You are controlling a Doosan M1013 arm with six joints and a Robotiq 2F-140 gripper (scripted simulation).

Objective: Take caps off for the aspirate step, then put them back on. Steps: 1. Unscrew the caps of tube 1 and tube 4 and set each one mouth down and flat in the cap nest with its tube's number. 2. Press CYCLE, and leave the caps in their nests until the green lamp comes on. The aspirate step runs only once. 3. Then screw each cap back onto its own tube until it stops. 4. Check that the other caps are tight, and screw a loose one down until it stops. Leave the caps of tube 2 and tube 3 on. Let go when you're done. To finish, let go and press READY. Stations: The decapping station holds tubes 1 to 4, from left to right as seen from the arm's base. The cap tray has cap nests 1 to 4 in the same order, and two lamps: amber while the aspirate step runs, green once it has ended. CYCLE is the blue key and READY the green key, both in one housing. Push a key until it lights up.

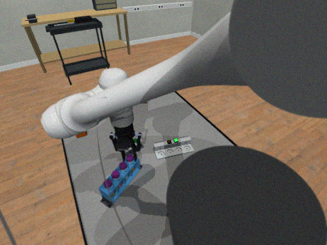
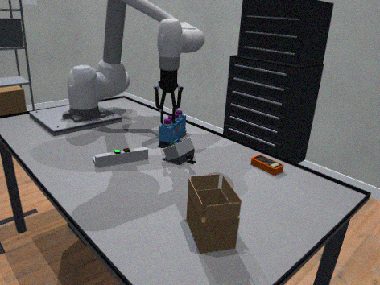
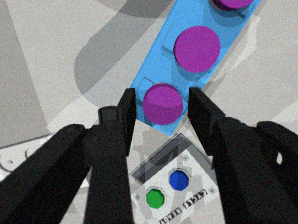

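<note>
The purple cap lies 8 cm behind my hand, 13 cm to the left of it and 3 cm below it. Also, from my hand: grey key housing 15 cm ahead, 6 cm to the right, 9 cm below; green ready key 14 cm ahead, 8 cm to the right, 7 cm below; blue cycle key 12 cm ahead, 4 cm to the right, 7 cm below.
</note>
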